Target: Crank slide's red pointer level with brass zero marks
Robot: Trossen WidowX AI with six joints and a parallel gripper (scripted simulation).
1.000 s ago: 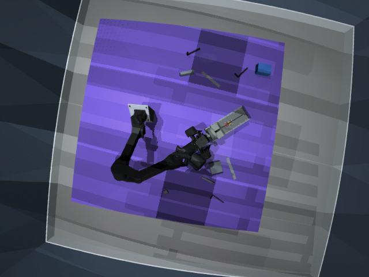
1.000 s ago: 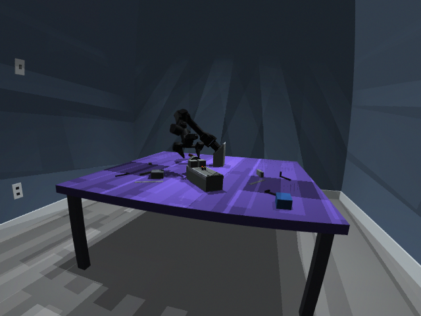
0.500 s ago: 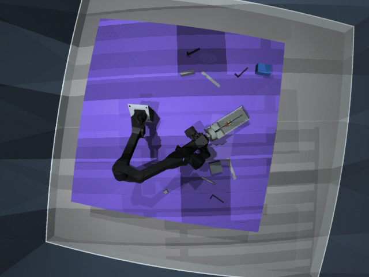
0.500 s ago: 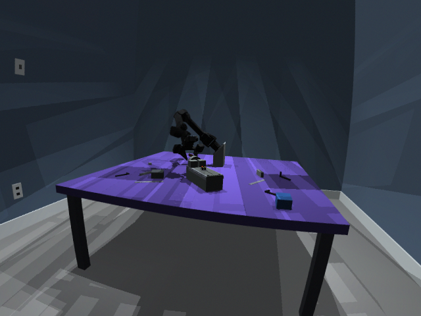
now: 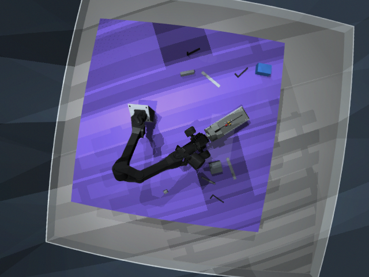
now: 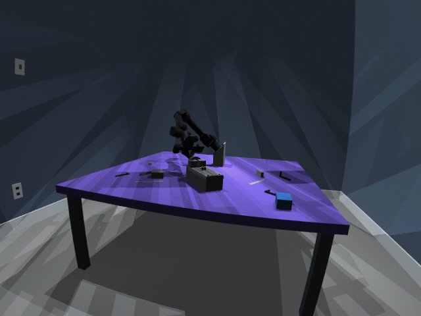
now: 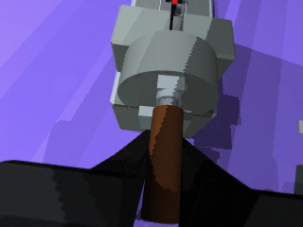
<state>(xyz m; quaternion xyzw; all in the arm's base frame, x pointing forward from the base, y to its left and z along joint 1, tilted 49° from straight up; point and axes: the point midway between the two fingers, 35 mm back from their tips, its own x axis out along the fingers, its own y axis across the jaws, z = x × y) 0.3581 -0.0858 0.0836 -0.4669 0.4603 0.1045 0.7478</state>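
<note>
The red pointer is 12 cm ahead of my gripper tip, 8 cm to the left of it and 1 cm below it. Round my gripper tip: dark L-shaped key (11 cm ahead, 38 cm to the right, 9 cm below); brown crank handle (1 cm behind, 1 cm to the right, 2 cm above); grey block (9 cm ahead, 18 cm to the right, 8 cm below).
</note>
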